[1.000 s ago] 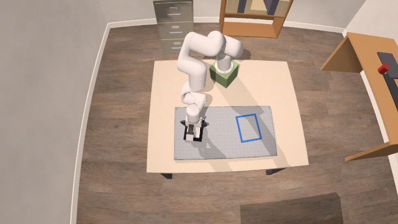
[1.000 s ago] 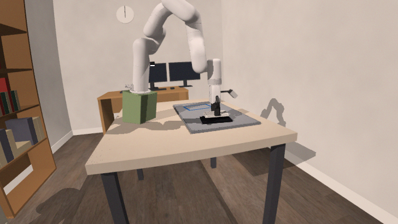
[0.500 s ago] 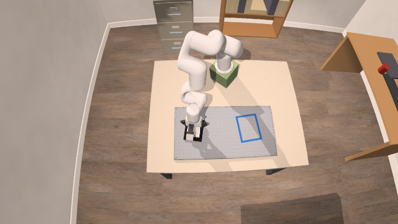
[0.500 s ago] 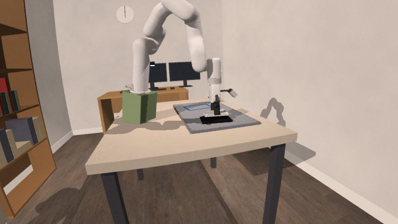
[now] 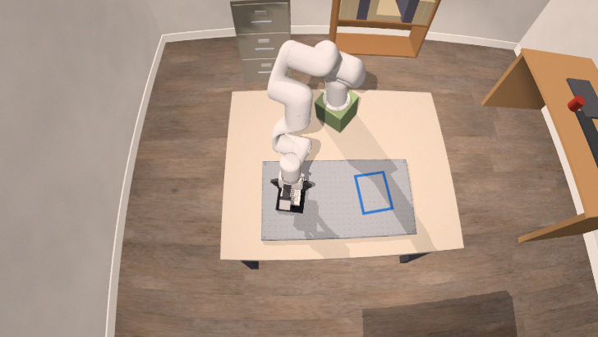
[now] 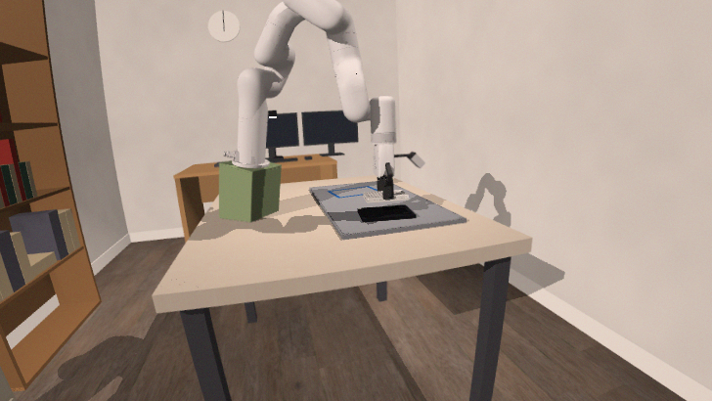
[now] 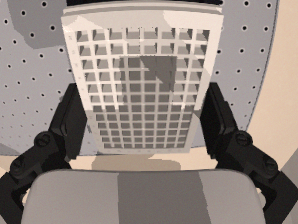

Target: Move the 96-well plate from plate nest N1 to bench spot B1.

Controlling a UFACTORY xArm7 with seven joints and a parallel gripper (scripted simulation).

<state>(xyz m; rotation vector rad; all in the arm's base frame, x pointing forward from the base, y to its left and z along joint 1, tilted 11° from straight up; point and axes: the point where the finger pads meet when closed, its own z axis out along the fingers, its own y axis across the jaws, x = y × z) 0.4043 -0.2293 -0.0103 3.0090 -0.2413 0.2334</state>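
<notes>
Right now the black plate nest N1 is 70 mm below my hand. Round my hand: white 96-well plate: 10 mm below.
</notes>
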